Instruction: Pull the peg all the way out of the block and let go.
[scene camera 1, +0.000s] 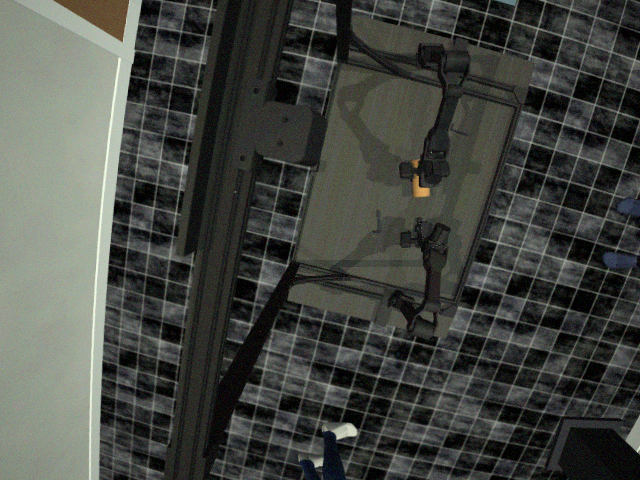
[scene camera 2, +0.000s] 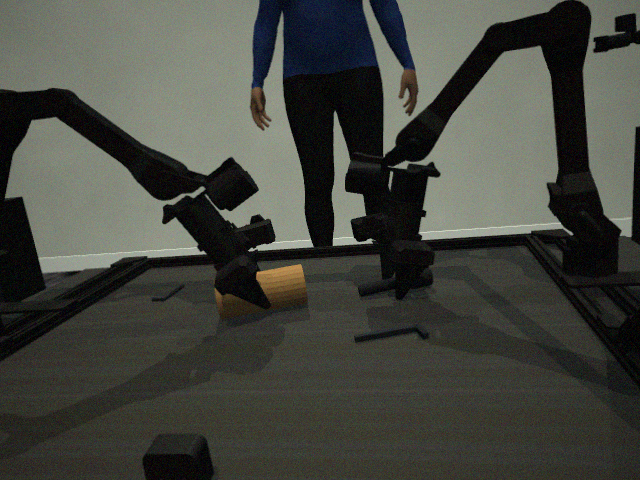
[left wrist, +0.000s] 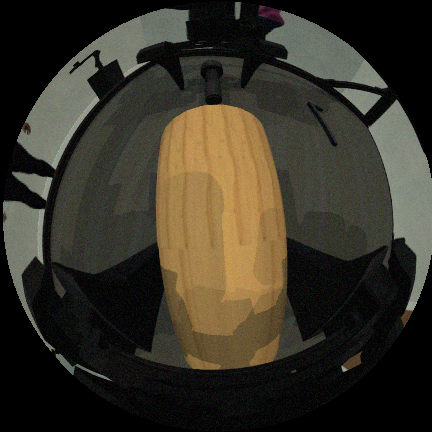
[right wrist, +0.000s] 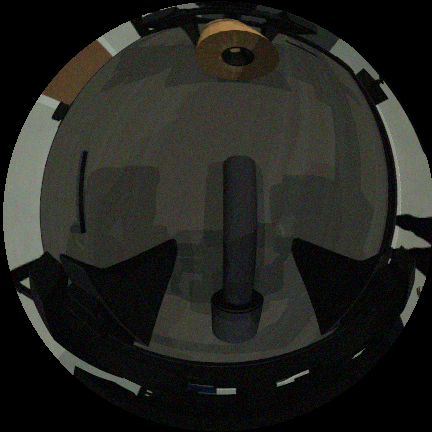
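Where they show: left gripper, fingertip midpoint: (scene camera 1: 419, 180) (scene camera 2: 268, 300) (left wrist: 220, 241) (right wrist: 230, 49); right gripper, fingertip midpoint: (scene camera 2: 392, 290) (left wrist: 212, 86) (right wrist: 236, 245); left arm's base, link origin: (scene camera 1: 424, 59); right arm's base, link origin: (scene camera 1: 396, 297) (scene camera 2: 591, 274) (left wrist: 244, 52).
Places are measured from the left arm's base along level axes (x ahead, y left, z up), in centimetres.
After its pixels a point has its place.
Observation:
The orange wooden cylinder block (scene camera 1: 421, 191) {x 51.1, y -3.9, z 5.0 cm} (scene camera 2: 284, 286) {x 49.9, y -6.4, z 2.8 cm} (left wrist: 222, 200) {x 48.4, y -3.2, z 5.0 cm} (right wrist: 212, 57) {x 53.3, y -5.1, z 1.5 cm} lies on its side; an open round hole shows in its end face in the right wrist view. My left gripper (scene camera 2: 258, 297) {x 47.0, y -3.3, z -0.2 cm} (left wrist: 220, 241) {x 47.0, y -3.3, z -0.2 cm} is shut on the block, its fingers on both sides. The dark peg (scene camera 2: 373, 287) {x 64.7, y -4.3, z -0.3 cm} (left wrist: 213, 89) {x 63.6, y -3.5, z 0.2 cm} (right wrist: 240, 215) {x 65.8, y -3.6, z 0.4 cm} with its thicker head lies on the table, fully outside the block with a gap between them. My right gripper (scene camera 2: 393, 287) {x 68.1, y -3.5, z -1.7 cm} (right wrist: 236, 245) {x 68.1, y -3.5, z -1.7 cm} is open around the peg, fingers apart from it on both sides. The peg's head is partly hidden in scene camera 2.
A bent dark rod (scene camera 1: 378, 221) {x 63.0, y -20.6, z -1.2 cm} (scene camera 2: 385, 335) {x 62.6, y -20.7, z -1.6 cm} (left wrist: 322, 125) {x 62.0, y -19.9, z -1.7 cm} (right wrist: 82, 192) {x 63.3, y -19.8, z -1.8 cm} lies beside the peg's side of the table. Another bent rod (scene camera 1: 459, 130) {x 28.1, y 13.1, z -1.3 cm} (scene camera 2: 168, 294) {x 27.9, y 11.8, z -1.3 cm} lies on the block's far side. Dark rails (scene camera 2: 320, 250) {x 59.3, y 24.5, z -0.3 cm} edge the table. A person (scene camera 2: 330, 41) stands behind it.

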